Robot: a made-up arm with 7 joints. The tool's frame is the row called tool.
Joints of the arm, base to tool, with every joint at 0 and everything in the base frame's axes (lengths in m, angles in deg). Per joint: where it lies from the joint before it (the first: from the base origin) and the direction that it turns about. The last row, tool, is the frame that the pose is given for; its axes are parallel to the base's.
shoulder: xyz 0 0 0.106 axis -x
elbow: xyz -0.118 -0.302 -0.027 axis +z
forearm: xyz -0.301 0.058 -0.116 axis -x
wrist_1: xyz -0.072 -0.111 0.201 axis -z
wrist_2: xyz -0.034 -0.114 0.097 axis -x
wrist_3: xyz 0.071 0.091 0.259 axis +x
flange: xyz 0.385 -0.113 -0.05 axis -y
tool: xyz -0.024 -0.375 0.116
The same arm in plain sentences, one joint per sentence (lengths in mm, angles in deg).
The arm has seven revolute joints in a row. What follows holds with every joint at zero, and every direction is one of the base frame's. Joint 1 is mounted 106 mm along +z from the base frame's origin and rotates about -x. Joint 2 is mounted 118 mm along -x and 302 mm along -y and 27 mm along -z from joint 1 and rotates about +z. Joint 3 is mounted 301 mm along -x and 58 mm along +y and 116 mm along -z from joint 2 and rotates about -x. Joint 4 is mounted 72 mm along -x and 111 mm along -y and 201 mm along +z from joint 3 and rotates about -z. Joint 5 is mounted 34 mm along -x and 114 mm along -y and 97 mm along +z from joint 4 and rotates about -x. Joint 6 is mounted 71 mm along +x and 91 mm along +y and 259 mm along +z from joint 5 and rotates about +x. Joint 7 is mounted 385 mm along +x and 113 mm along -y and 50 mm along -z from joint 6 and rotates about -y. The tool frame, which is the frame that the pose is given for, is mounted 24 mm along -x and 375 mm along -y and 116 mm along +z from joint 7; its axes are parallel to the base frame's.
